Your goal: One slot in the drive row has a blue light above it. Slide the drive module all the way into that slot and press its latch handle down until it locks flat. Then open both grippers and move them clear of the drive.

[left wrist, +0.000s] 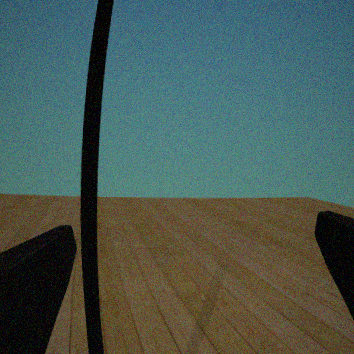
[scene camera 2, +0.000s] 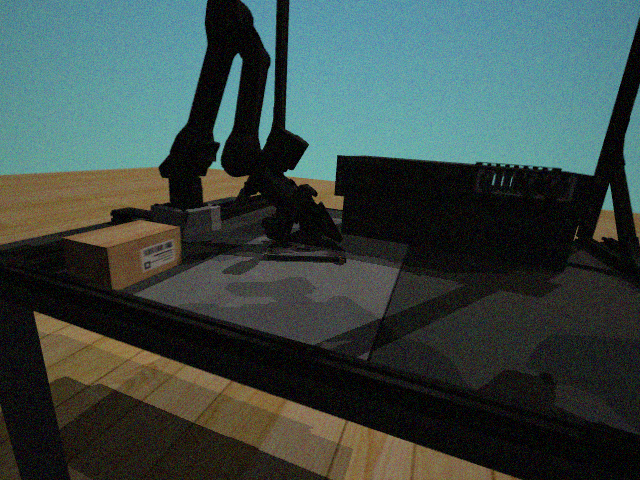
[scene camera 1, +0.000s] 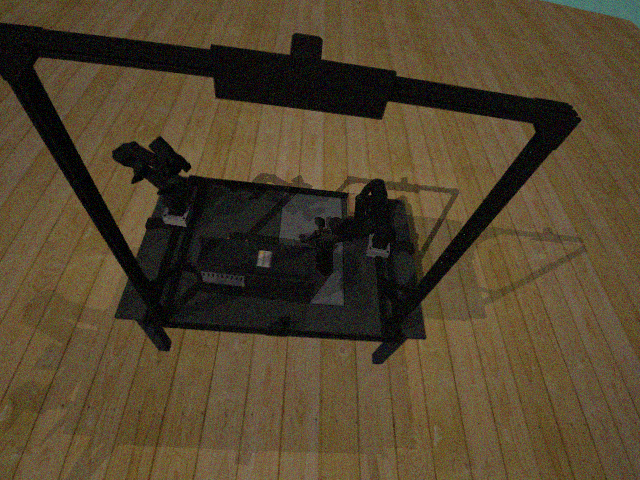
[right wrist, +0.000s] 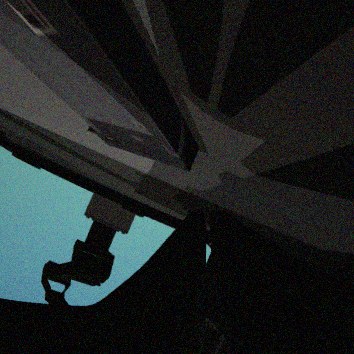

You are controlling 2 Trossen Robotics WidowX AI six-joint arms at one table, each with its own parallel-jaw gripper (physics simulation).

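Seen in the pictures: left gripper, fingertip midpoint: (left wrist: 197, 233) (scene camera 1: 144, 188); right gripper, fingertip midpoint: (scene camera 2: 341, 240) (scene camera 1: 303, 241) (right wrist: 205, 222); left arm's base, origin of the base link: (scene camera 1: 177, 210) (right wrist: 105, 223); right arm's base, origin of the base link: (scene camera 2: 186, 205) (scene camera 1: 379, 243).
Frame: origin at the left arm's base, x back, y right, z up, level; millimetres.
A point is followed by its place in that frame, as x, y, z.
The scene is very dark. A thin flat dark drive module (scene camera 2: 304, 257) {-608, -46, -63} (right wrist: 119, 138) {-564, -8, -60} lies on the table (scene camera 1: 223, 319) {-306, 434, -72} (scene camera 2: 270, 305) {-571, -208, -70} in front of the black chassis (scene camera 1: 256, 276) {-414, 321, 101} (scene camera 2: 432, 210) {-432, 173, 10}. The drive row (scene camera 1: 223, 278) {-291, 327, 60} (scene camera 2: 504, 181) {-304, 305, 72} shows small pale lights; I cannot tell which is blue. My right gripper (scene camera 1: 318, 233) (scene camera 2: 304, 240) (right wrist: 205, 222) {-570, 30, -45} hangs low just above the module, its fingers shut together with nothing between them. My left gripper (scene camera 1: 142, 154) (left wrist: 197, 233) {-28, 201, 354} is open and empty, raised beyond the table's far left corner and facing the floor.
A cardboard box (scene camera 2: 128, 252) {-759, -253, -26} with a white label stands by the right arm's base. A black overhead frame (scene camera 1: 304, 81) {-518, 468, 966} spans the table; one of its posts (left wrist: 91, 175) {-81, 453, 350} crosses the left wrist view. The chassis has a white label (scene camera 1: 264, 258) {-429, 241, 104} on top.
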